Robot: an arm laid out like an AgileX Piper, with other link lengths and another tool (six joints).
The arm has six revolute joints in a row. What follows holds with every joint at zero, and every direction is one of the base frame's.
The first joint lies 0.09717 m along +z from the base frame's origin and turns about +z.
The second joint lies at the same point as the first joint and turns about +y.
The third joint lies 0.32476 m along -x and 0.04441 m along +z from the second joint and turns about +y.
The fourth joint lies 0.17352 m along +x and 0.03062 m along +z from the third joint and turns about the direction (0.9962, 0, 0.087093).
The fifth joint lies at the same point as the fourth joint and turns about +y.
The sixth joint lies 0.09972 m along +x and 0.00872 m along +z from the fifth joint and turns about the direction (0.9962, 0, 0.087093).
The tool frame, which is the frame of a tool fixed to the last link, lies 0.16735 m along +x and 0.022 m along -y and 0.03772 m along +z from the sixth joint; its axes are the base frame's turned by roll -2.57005, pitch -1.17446 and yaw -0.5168 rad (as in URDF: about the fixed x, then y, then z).
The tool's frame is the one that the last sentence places.
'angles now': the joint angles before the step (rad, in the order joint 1, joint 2, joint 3, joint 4, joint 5, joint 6). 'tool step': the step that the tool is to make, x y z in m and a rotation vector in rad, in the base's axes. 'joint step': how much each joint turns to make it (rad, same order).
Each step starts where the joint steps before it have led.
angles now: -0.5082 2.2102 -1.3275 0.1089 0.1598 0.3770
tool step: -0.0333 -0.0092 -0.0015 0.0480 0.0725 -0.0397
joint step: -0.0545 -0.0324 -0.0029 -0.0051 0.1228 -0.0022
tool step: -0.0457 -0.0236 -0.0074 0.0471 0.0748 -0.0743
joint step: -0.0961 -0.0124 -0.0002 -0.0098 0.1017 -0.0087
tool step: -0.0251 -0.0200 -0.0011 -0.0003 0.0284 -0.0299
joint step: -0.0652 -0.0040 0.0017 -0.0105 0.0251 -0.0291
